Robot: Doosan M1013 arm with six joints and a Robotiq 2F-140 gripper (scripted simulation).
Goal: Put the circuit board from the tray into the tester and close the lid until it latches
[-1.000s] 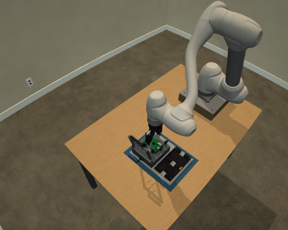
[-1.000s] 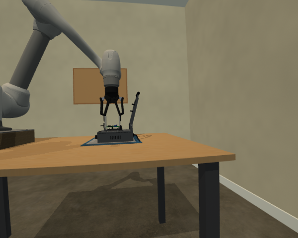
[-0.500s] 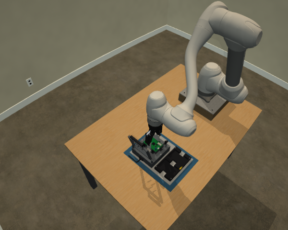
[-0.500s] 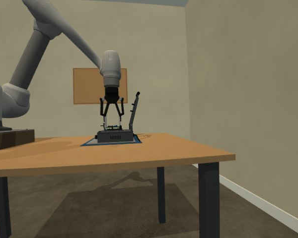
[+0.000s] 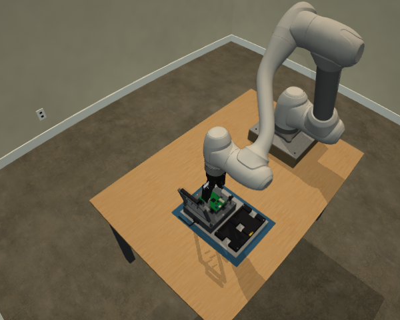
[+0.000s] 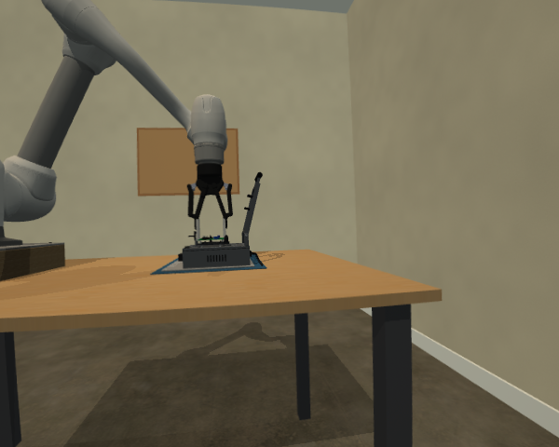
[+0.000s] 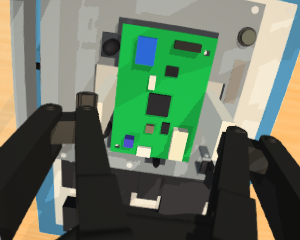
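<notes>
My gripper is now 20 mm above the green circuit board. From my hand the other things lie so: tester (30 mm ahead, 40 mm to the left, 10 mm above); then latch hook (60 mm behind, 60 mm to the left, 20 mm below); then tester lid (130 mm ahead, 80 mm above).
</notes>
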